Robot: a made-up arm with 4 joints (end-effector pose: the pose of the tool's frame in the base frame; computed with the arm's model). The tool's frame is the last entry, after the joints. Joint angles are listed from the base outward.
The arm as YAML. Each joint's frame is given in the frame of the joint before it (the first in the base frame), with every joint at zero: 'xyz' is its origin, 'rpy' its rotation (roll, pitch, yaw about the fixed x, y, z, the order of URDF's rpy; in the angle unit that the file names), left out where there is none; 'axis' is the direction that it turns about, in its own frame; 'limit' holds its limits. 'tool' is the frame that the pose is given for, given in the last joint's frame.
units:
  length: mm
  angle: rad
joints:
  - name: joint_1
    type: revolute
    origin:
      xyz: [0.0, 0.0, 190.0]
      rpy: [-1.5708, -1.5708, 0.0]
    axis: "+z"
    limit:
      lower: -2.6
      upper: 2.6
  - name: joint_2
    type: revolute
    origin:
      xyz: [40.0, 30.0, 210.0]
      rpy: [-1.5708, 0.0, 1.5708]
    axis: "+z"
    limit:
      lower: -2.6
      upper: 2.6
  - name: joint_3
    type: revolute
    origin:
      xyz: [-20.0, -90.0, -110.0]
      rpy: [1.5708, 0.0, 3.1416]
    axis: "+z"
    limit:
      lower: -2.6
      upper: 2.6
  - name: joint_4
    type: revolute
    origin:
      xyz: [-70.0, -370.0, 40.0]
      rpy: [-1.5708, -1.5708, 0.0]
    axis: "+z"
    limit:
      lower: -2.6
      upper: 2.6
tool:
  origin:
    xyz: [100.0, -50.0, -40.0]
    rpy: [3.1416, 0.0, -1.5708]
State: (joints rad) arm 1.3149 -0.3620 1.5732 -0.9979
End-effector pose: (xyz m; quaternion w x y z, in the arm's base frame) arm 0.2217 0.0929 0.6469 0.8457 0.0962 -0.1967 0.4868
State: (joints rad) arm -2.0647 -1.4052 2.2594 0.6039
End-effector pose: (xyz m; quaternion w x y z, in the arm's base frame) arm 0.0468 -0.1661 0.2478 0.2149 -0.2484 0.5863 -0.7406
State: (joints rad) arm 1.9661 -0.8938 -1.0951 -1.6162
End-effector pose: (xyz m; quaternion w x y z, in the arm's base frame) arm 0.0924 0.6038 -0.0787 0.2583 -0.7774 -0.4907 -0.2969
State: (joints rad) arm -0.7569 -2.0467 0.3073 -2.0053
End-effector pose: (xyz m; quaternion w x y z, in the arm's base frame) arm -0.4637 0.1373 0.5540 0.4603 0.3250 -0.0183 -0.8260
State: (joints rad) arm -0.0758 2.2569 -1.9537 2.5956
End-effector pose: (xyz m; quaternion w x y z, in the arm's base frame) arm -0.1205 -0.1453 0.2006 0.3912 0.1257 -0.8323 0.3721
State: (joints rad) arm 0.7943 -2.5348 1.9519 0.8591
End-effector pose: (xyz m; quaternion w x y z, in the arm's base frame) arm 0.2947 0.0195 -0.0779 0.3054 0.9188 0.2411 0.0663
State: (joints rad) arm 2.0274 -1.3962 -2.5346 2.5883
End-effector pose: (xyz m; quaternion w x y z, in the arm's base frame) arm -0.1387 0.4598 0.2987 0.4621 -0.6028 0.0035 0.6504
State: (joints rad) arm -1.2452 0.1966 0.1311 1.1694
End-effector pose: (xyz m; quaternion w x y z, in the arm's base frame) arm -0.5434 0.1904 0.3191 0.5950 0.3921 -0.4984 -0.4937
